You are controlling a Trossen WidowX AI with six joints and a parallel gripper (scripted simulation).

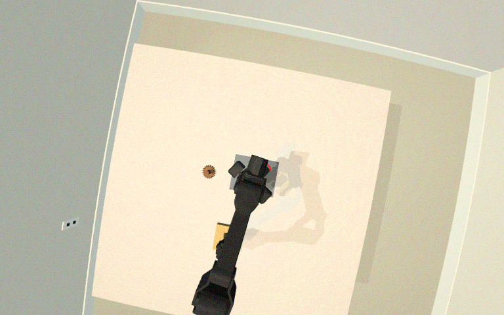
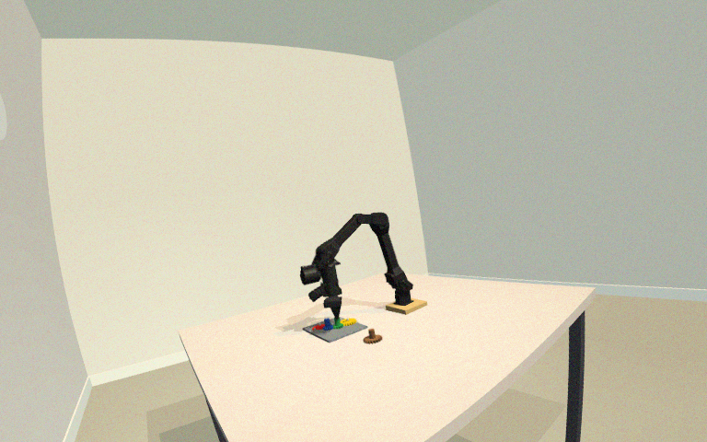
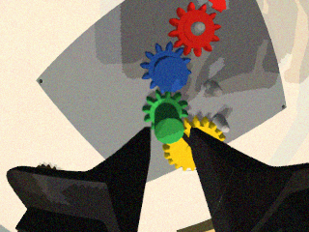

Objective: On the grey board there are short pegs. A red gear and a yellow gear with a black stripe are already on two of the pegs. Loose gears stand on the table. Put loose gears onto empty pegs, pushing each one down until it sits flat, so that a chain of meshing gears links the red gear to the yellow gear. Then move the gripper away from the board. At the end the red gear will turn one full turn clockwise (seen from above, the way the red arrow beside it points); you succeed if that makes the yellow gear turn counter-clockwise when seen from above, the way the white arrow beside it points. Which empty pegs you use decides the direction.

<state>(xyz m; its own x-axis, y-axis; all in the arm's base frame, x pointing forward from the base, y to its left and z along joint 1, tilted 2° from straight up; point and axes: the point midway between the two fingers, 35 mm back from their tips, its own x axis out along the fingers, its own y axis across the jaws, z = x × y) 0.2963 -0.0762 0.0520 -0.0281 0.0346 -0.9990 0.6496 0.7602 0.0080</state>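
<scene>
My gripper tip is now 2 cm above the green gear. Also, from my gripper tip: yellow gear (5 cm behind, 3 cm below); then red gear (4 cm ahead, 6 cm to the right, 3 cm below); then blue gear (3 cm ahead, 2 cm to the right, 2 cm below).
</scene>
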